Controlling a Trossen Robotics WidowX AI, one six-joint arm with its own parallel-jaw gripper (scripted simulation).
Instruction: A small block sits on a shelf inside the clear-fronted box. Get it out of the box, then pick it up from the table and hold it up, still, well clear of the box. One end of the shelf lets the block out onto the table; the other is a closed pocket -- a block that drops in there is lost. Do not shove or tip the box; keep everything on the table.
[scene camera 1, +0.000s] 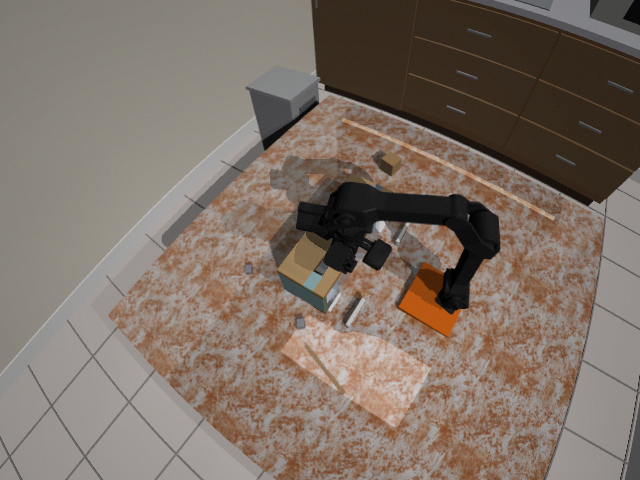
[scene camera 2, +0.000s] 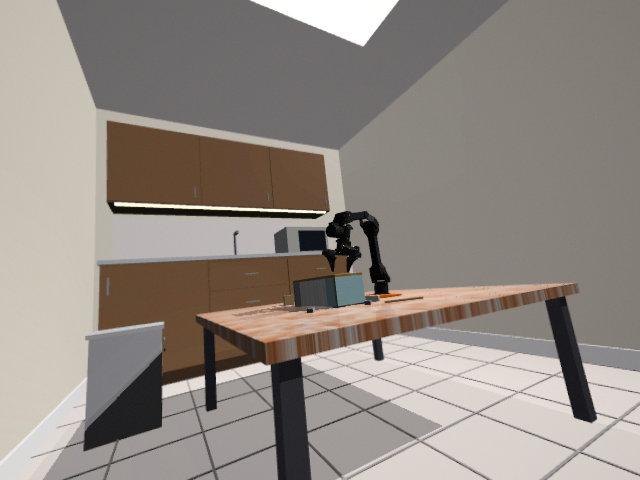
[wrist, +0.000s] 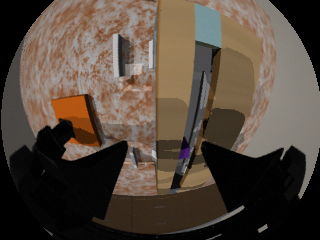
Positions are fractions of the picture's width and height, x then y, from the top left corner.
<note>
In view: the gripper (scene camera 1: 0.55, 0.52) and a box (scene camera 1: 0.47, 0.57).
The box also shows in scene camera 2 (scene camera 2: 0.53, 0.61). The gripper also shows in the wrist view (wrist: 0.52, 0.61).
</note>
